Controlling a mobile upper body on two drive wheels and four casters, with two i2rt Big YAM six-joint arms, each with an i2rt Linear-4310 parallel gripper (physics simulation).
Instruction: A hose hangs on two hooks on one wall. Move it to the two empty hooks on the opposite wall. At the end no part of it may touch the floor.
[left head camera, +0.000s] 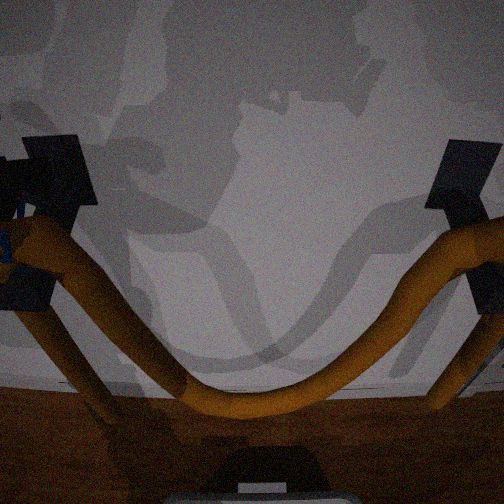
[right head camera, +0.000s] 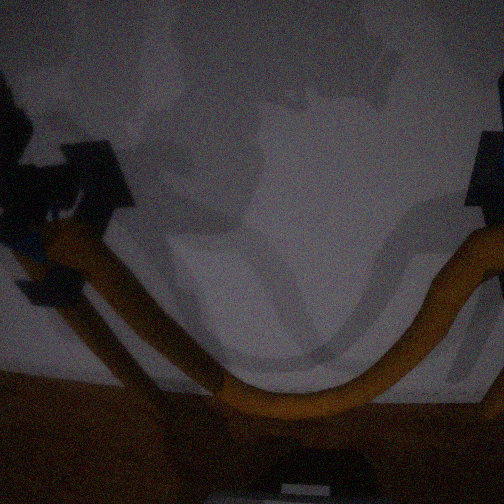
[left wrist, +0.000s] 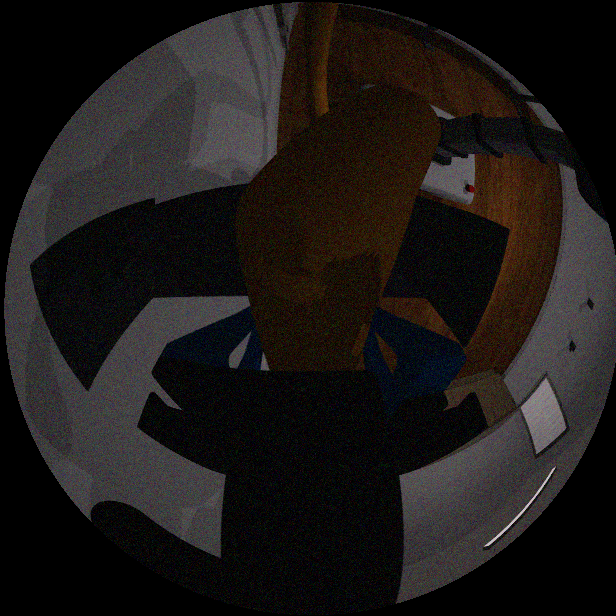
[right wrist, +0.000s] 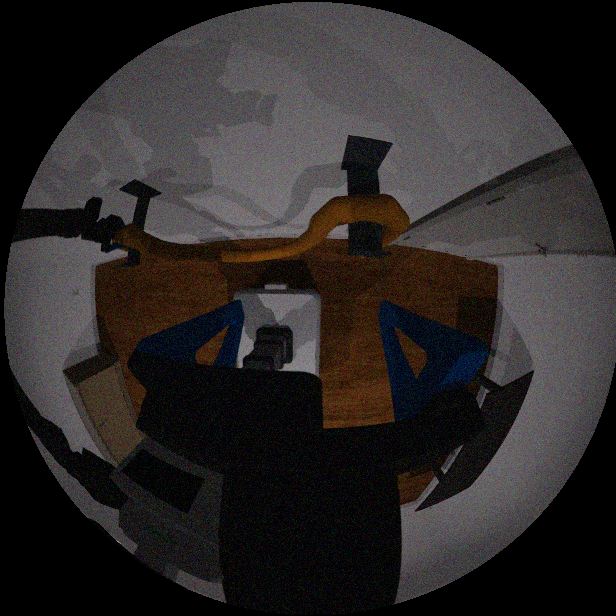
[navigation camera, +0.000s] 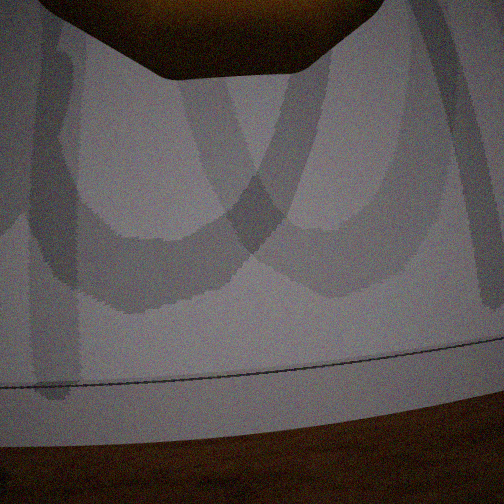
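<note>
An orange hose sags in a long curve between two dark hooks on the grey wall. It runs over the left hook and the right hook; both ends hang down toward the brown floor. My left gripper is at the left hook, shut on the hose, which fills the left wrist view between the blue fingers. In the right head view the left gripper shows dark at the left edge. My right gripper is open and empty, away from the wall, with the hose and right hook far ahead.
A pale skirting board runs along the foot of the wall above the brown floor. My own base shows at the bottom of the head views. A side wall meets this wall at the right.
</note>
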